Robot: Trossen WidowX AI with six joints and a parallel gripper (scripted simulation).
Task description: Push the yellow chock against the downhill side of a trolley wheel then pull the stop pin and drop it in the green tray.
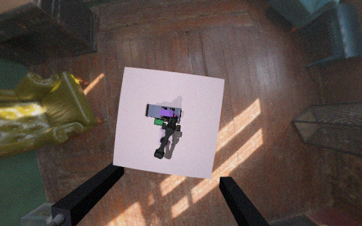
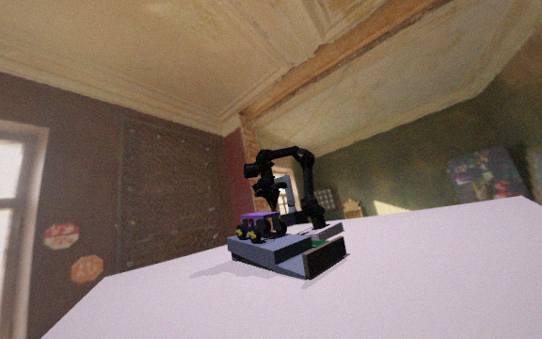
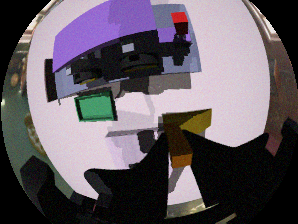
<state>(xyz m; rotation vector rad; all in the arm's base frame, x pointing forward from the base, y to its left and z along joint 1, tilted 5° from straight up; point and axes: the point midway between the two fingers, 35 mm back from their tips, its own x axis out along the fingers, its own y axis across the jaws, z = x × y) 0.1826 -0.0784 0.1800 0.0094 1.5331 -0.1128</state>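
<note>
Right now my gripper tip is 11 cm short of the red stop pin, 4 cm to the left of it and 4 cm above it. Also, from my gripper tip: yellow chock 2 cm to the right, 1 cm below; then purple-topped trolley 14 cm ahead, 6 cm to the left, 5 cm below; then green tray 17 cm to the left, 17 cm below, 2 cm ahead.
</note>
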